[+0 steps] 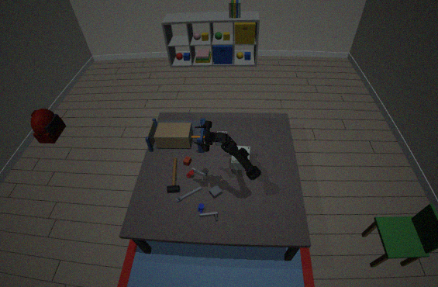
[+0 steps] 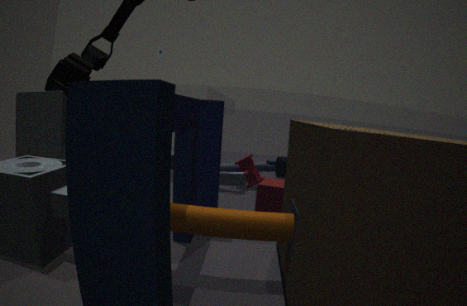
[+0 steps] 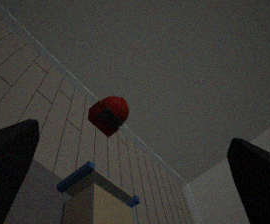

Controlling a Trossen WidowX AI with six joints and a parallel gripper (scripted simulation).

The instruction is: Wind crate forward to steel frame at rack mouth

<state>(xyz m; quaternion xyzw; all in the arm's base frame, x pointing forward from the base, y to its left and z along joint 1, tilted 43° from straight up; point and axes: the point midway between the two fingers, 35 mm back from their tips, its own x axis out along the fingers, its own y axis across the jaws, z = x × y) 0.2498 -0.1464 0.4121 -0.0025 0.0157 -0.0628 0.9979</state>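
My gripper tip is now 50 mm short of the grey winch handle, 60 mm to the left of it and 490 mm above it. The rest, counted from my gripper tip: red knob (90 mm ahead, 50 mm to the right, 480 mm below); then grey block (110 mm behind, 100 mm to the left, 500 mm below); then blue steel frame (30 mm ahead, 410 mm to the right, 410 mm below).
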